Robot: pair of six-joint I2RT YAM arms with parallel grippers.
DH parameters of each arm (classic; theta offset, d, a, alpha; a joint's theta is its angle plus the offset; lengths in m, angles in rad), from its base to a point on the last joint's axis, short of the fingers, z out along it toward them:
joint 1: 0 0.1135 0.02 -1.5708
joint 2: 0 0 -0.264 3.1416
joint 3: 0.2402 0 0.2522 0
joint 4: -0.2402 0 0.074 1.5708
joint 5: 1.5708 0 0 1.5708
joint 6: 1.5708 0.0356 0 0
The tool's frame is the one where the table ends.
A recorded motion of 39 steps. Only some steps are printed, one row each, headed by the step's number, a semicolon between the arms.
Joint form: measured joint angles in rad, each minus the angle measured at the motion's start. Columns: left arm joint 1, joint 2, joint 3, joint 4, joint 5, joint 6; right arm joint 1, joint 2, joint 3, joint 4, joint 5, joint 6.
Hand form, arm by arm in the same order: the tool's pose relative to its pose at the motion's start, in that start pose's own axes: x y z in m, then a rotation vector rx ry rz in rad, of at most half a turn. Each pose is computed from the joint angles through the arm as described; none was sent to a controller.
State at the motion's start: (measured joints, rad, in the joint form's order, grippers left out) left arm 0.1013 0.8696 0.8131 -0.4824 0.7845 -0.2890; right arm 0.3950 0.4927 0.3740 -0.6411 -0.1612 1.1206
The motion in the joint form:
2: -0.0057 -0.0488 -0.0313 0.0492 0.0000 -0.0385; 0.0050 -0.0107 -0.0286 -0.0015 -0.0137 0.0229
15: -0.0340 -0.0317 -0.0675 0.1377 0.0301 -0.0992; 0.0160 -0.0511 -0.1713 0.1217 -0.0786 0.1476
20: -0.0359 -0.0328 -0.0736 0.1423 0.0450 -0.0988; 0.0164 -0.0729 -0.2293 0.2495 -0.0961 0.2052
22: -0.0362 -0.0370 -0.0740 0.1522 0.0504 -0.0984; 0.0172 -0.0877 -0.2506 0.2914 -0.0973 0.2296
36: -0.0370 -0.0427 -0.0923 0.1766 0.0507 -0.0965; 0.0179 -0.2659 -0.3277 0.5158 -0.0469 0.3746
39: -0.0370 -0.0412 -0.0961 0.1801 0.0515 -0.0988; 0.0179 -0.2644 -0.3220 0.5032 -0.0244 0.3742
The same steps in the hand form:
2: 0.0040 -0.0048 -0.0044 0.0185 -0.0416 0.0106; 0.0037 -0.0068 0.0042 0.0105 0.0240 0.0227
15: 0.0063 -0.0024 0.0057 0.0765 -0.0362 -0.0150; 0.0149 -0.0300 0.0258 -0.0325 0.0842 0.1364
20: 0.0077 -0.0023 0.0064 0.0916 -0.0293 -0.0138; 0.0155 -0.0322 0.0332 -0.1207 0.0718 0.1750
22: 0.0070 -0.0035 0.0056 0.1001 -0.0361 -0.0033; 0.0158 -0.0333 0.0352 -0.1531 0.0637 0.1915
36: 0.0094 -0.0019 0.0067 0.1037 -0.0434 0.0073; 0.0112 -0.0247 0.0278 -0.4467 -0.0562 0.2759
39: 0.0100 -0.0010 0.0074 0.1041 -0.0418 0.0037; 0.0104 -0.0247 0.0272 -0.4339 -0.0758 0.2822

